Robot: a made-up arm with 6 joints. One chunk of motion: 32 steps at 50 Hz.
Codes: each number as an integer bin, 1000 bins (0 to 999) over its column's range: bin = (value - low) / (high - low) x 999, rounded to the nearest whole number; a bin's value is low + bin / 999 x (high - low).
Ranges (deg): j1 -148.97..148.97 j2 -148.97..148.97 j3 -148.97..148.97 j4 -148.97..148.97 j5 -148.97..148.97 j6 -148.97..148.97
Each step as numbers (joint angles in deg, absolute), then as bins.
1 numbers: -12.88 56.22 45.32 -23.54 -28.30 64.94
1 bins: 456 688 651 421 405 717
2 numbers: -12.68 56.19 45.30 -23.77 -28.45 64.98
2 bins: 457 688 651 420 404 717
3 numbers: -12.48 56.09 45.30 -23.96 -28.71 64.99
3 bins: 458 688 651 419 403 717
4 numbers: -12.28 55.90 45.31 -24.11 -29.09 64.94
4 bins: 458 687 651 419 402 717
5 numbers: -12.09 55.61 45.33 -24.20 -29.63 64.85
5 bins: 459 686 651 418 400 717
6 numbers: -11.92 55.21 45.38 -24.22 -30.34 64.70
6 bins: 460 685 652 418 398 716
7 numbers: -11.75 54.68 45.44 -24.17 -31.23 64.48
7 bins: 460 683 652 418 395 716
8 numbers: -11.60 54.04 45.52 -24.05 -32.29 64.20
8 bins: 461 681 652 419 391 715
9 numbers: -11.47 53.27 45.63 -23.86 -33.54 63.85
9 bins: 461 678 652 419 387 714
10 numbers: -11.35 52.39 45.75 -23.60 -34.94 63.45
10 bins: 461 675 653 420 382 712
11 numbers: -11.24 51.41 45.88 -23.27 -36.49 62.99
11 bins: 462 672 653 421 377 711
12 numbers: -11.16 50.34 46.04 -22.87 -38.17 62.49
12 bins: 462 668 654 423 372 709
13 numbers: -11.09 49.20 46.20 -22.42 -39.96 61.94
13 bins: 462 664 654 424 366 707
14 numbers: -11.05 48.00 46.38 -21.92 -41.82 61.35
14 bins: 462 660 655 426 359 705
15 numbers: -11.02 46.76 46.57 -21.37 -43.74 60.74
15 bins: 463 656 656 428 353 703
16 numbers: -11.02 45.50 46.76 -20.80 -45.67 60.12
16 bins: 463 652 656 430 346 701
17 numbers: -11.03 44.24 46.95 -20.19 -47.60 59.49
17 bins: 463 648 657 432 340 699
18 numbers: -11.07 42.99 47.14 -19.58 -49.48 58.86
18 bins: 462 644 658 434 334 697
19 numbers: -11.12 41.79 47.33 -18.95 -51.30 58.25
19 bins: 462 640 658 436 327 695
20 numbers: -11.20 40.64 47.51 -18.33 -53.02 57.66
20 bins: 462 636 659 438 322 693
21 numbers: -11.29 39.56 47.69 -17.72 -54.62 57.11
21 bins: 462 632 659 440 316 691
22 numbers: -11.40 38.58 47.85 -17.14 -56.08 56.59
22 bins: 461 629 660 442 311 689
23 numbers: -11.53 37.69 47.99 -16.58 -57.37 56.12
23 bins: 461 626 660 444 307 688
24 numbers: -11.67 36.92 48.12 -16.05 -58.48 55.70
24 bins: 460 623 661 446 303 686
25 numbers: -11.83 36.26 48.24 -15.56 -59.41 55.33
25 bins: 460 621 661 447 300 685
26 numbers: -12.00 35.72 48.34 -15.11 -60.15 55.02
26 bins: 459 619 662 449 298 684
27 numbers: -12.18 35.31 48.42 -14.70 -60.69 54.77
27 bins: 459 618 662 450 296 683
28 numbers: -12.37 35.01 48.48 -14.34 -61.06 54.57
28 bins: 458 617 662 451 295 682
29 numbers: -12.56 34.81 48.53 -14.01 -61.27 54.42
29 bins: 457 616 662 453 294 682
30 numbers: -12.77 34.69 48.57 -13.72 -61.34 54.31
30 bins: 457 616 662 453 294 682
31 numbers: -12.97 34.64 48.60 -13.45 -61.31 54.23
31 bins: 456 616 662 454 294 681
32 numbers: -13.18 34.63 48.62 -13.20 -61.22 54.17
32 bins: 455 616 663 455 294 681
